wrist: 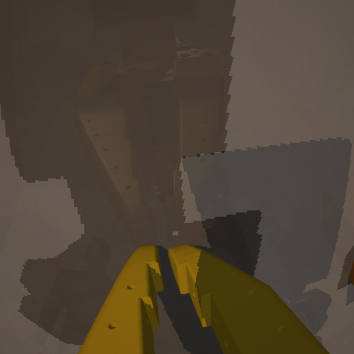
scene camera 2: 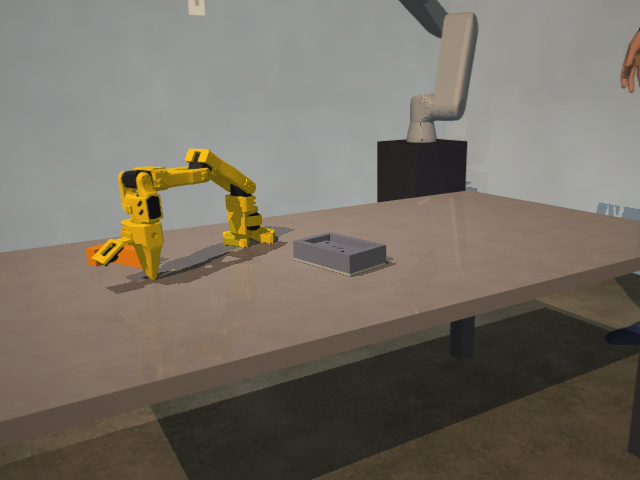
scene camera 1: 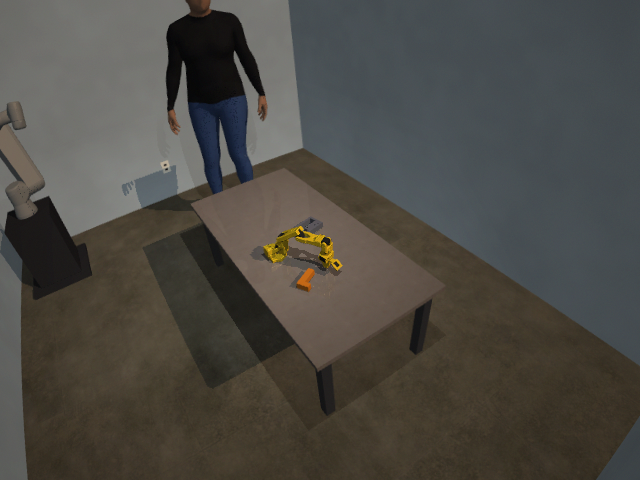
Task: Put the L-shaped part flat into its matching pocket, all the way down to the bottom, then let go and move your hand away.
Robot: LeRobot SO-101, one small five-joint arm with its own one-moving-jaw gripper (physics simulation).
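The orange L-shaped part [scene camera 1: 306, 277] [scene camera 2: 129, 256] lies on the table, apart from its pocket; a sliver of the part [wrist: 352, 271] shows at the right edge of the wrist view. The grey block with the pocket [scene camera 1: 313, 225] [scene camera 2: 320, 257] stands beyond the arm's base in scene camera 1 and right of the arm in scene camera 2. The pocket is empty. My gripper [scene camera 1: 327, 267] [scene camera 2: 153, 277] [wrist: 166, 247] points down with its tips low over the table, beside the part. Its jaws are shut with nothing between them; the wrist view shows a thin slit between them.
The yellow arm's base [scene camera 1: 276, 253] [scene camera 2: 248, 238] stands on the table [scene camera 1: 372, 263] [scene camera 2: 465, 227], near its long edge. A person [scene camera 1: 217, 77] stands beyond the table. A larger beige robot arm [scene camera 1: 20, 155] [scene camera 2: 454, 67] stands on a black pedestal [scene camera 1: 46, 248] [scene camera 2: 421, 170] away from the table.
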